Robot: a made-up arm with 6 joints. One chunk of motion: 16 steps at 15 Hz.
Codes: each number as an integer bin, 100 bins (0 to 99) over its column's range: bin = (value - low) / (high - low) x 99, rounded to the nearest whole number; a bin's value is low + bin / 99 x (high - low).
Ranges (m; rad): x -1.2..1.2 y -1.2..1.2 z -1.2..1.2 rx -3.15..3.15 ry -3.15..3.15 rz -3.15..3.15
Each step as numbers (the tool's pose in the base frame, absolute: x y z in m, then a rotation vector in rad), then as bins.
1 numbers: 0.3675 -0.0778 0.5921 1.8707 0.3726 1.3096
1 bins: 65 46 74 79 55 70
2 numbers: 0.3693 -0.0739 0.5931 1.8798 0.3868 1.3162
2 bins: 65 46 74 79 56 70
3 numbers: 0.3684 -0.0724 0.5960 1.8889 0.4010 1.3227
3 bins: 65 47 74 79 56 70
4 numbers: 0.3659 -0.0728 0.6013 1.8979 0.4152 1.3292
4 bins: 65 46 74 79 56 70
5 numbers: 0.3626 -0.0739 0.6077 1.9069 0.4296 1.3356
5 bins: 64 46 75 79 56 70
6 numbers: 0.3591 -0.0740 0.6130 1.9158 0.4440 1.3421
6 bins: 64 46 75 80 56 71
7 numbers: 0.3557 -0.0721 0.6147 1.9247 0.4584 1.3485
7 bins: 64 47 75 80 57 71
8 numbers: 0.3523 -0.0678 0.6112 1.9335 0.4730 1.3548
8 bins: 64 47 75 80 57 71
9 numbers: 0.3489 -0.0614 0.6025 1.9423 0.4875 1.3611
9 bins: 64 47 74 80 57 71
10 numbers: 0.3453 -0.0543 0.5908 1.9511 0.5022 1.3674
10 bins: 64 47 74 80 57 71
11 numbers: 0.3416 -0.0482 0.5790 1.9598 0.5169 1.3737
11 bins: 64 48 73 80 58 71
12 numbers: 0.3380 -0.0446 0.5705 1.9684 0.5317 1.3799
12 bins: 63 48 73 80 58 71
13 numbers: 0.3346 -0.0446 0.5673 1.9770 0.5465 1.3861
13 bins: 63 48 73 81 58 71
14 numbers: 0.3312 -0.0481 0.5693 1.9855 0.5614 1.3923
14 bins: 63 48 73 81 58 71
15 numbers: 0.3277 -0.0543 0.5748 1.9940 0.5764 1.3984
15 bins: 63 47 73 81 59 71
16 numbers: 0.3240 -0.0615 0.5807 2.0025 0.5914 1.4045
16 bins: 63 47 73 81 59 72
